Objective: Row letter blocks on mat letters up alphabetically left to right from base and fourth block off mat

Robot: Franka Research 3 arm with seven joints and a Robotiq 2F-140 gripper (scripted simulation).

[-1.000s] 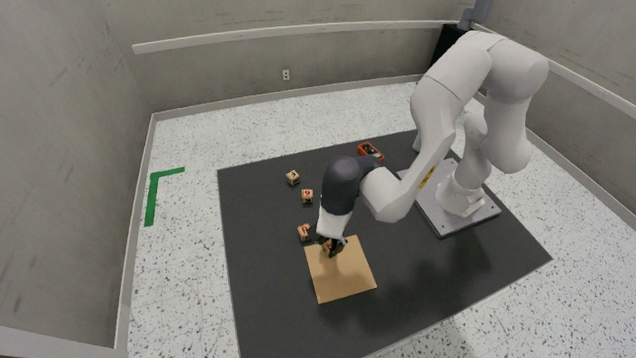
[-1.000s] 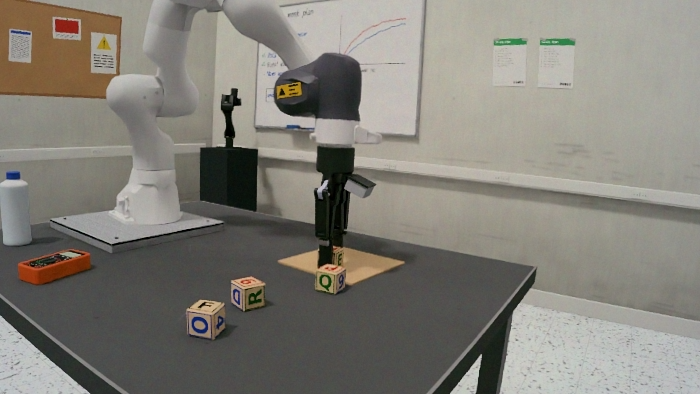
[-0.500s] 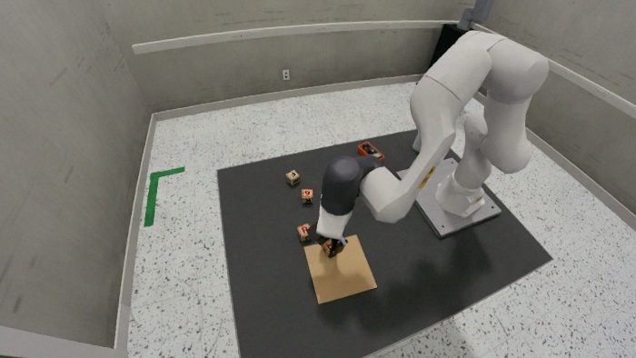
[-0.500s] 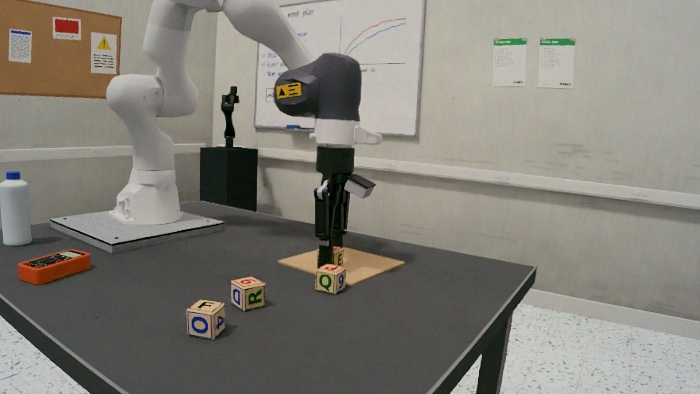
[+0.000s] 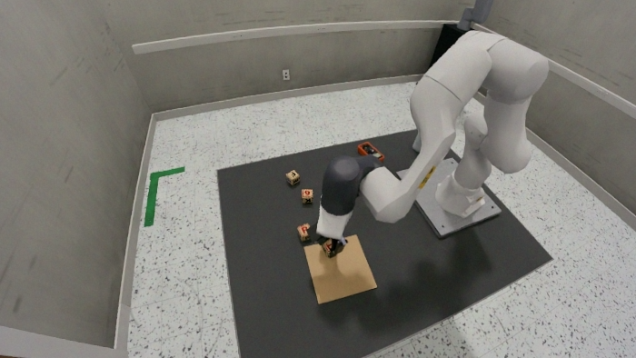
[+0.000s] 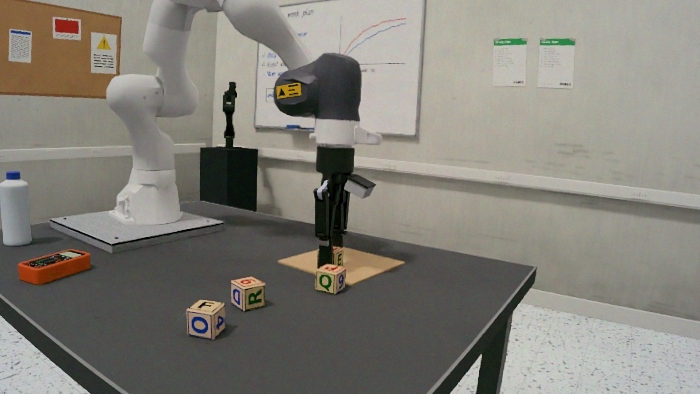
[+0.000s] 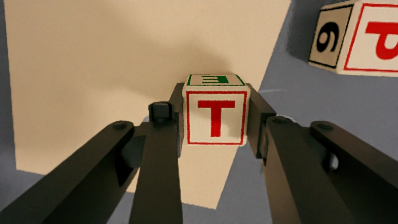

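The T block lies 1 cm below my hand. Also, from my hand: tan mat 7 cm to the left, 4 cm below, 1 cm behind; then white bottle 65 cm behind, 38 cm to the right, 4 cm above; then orange meter 40 cm to the right, 37 cm behind, 3 cm below.
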